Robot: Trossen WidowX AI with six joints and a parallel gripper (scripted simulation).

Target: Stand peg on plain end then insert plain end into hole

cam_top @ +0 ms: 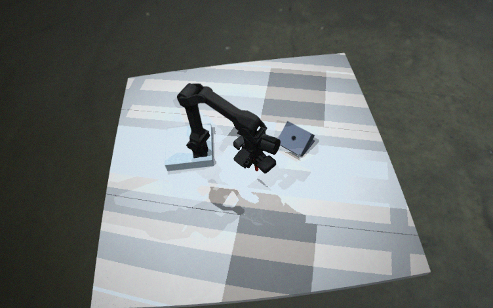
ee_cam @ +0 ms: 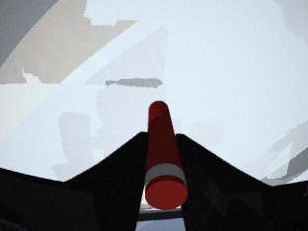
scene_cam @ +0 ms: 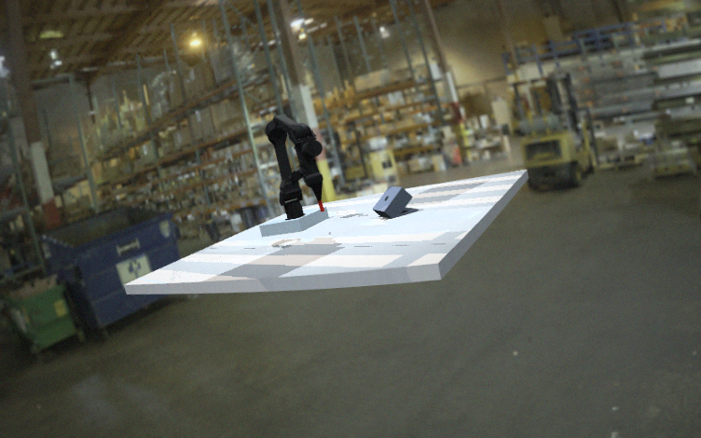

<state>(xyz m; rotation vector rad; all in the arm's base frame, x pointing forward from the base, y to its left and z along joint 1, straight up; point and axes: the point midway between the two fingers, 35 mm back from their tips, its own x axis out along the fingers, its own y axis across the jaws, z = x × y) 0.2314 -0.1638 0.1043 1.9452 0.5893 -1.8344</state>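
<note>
My gripper tip is 20 cm short of the dark sloped panel, 16 cm to the right of it and 8 cm above it. Also, from my gripper tip: red peg (2 cm above).
</note>
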